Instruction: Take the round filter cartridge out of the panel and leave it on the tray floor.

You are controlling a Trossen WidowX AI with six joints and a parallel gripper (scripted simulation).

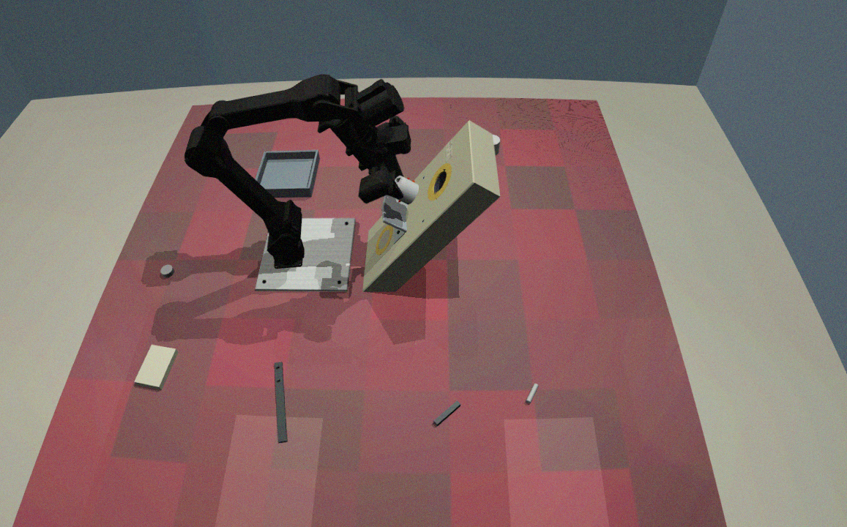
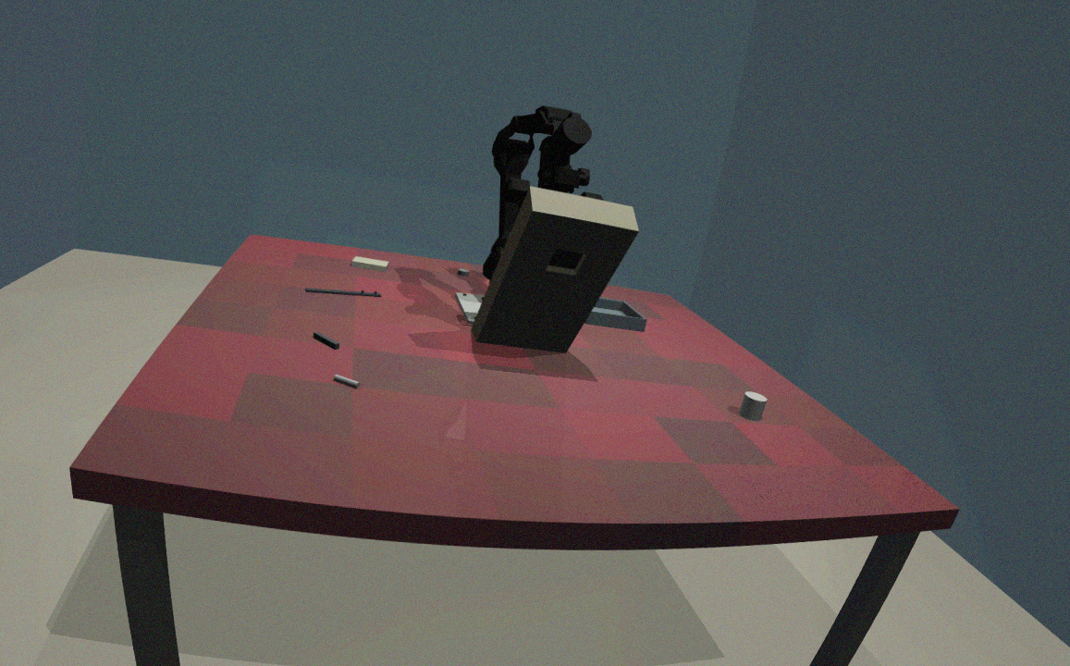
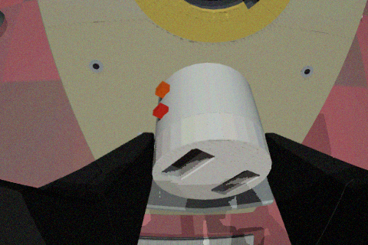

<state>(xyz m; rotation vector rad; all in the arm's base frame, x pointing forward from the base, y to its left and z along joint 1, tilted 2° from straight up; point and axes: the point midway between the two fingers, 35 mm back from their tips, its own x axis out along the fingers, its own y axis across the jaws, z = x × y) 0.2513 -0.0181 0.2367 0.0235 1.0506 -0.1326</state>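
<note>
Now: the grey tray 290 mm behind my gripper tip, 320 mm to the left of it and 210 mm below it. Also, from my gripper tip: beige service panel: 40 mm ahead, 10 mm to the right, 60 mm below; grey shelf: 10 mm behind, 80 mm below; round filter cartridge: right at my gripper tip.
</note>
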